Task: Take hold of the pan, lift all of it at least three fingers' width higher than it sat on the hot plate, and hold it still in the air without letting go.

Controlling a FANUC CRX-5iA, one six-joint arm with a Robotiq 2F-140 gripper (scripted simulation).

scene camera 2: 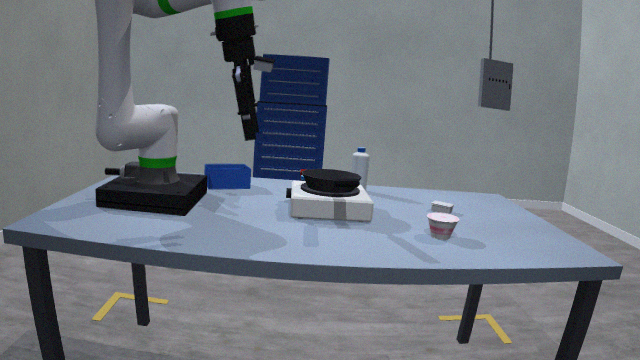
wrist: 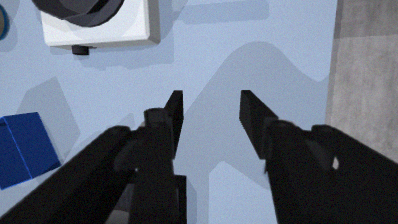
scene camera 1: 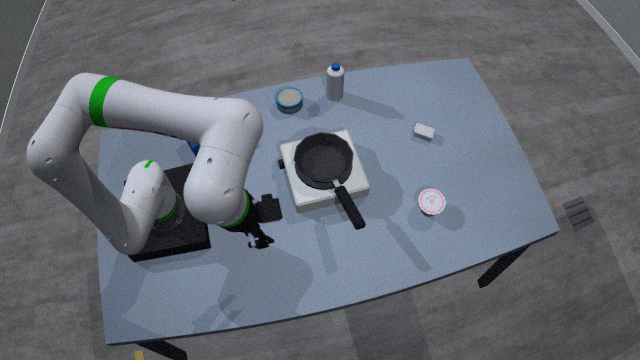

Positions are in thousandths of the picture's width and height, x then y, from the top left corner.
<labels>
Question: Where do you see a white hot plate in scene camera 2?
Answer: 557, 571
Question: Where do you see a white hot plate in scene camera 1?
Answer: At 484, 543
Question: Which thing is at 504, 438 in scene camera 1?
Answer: A black pan.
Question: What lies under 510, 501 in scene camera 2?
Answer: A black pan.
</labels>
